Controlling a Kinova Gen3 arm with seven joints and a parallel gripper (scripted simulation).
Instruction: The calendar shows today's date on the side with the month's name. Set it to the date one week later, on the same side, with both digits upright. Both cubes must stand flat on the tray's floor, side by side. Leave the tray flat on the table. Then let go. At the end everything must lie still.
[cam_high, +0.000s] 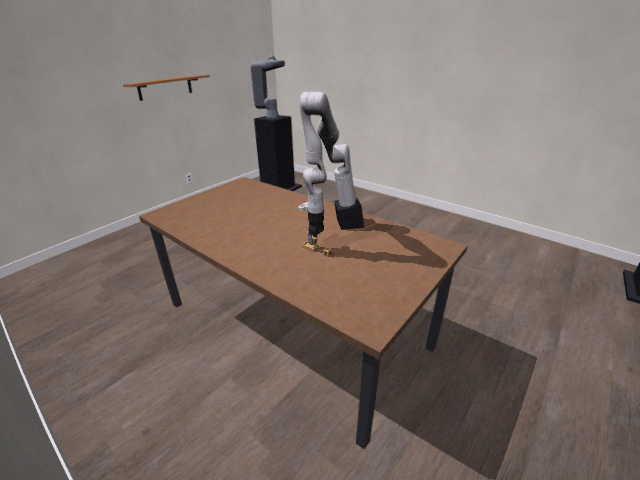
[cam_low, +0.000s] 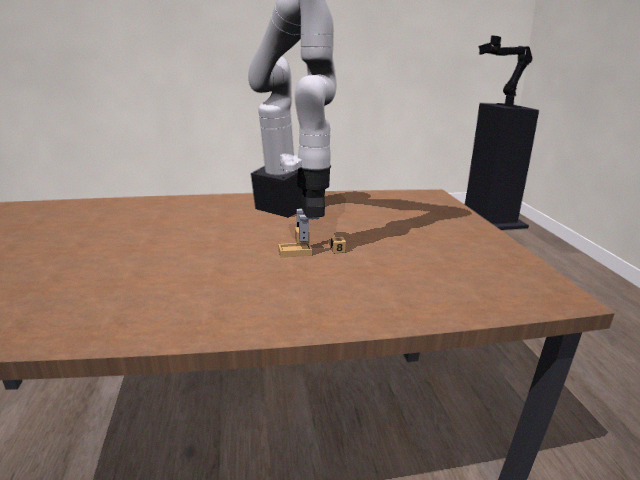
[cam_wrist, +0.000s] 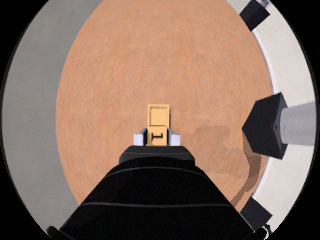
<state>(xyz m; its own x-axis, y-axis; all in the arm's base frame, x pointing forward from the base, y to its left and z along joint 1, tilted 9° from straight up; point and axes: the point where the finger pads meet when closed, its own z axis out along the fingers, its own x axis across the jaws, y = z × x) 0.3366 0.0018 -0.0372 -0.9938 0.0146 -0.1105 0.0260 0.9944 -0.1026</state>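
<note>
My gripper is now 20 mm to the left of the wooden tray and 50 mm above it.
</note>
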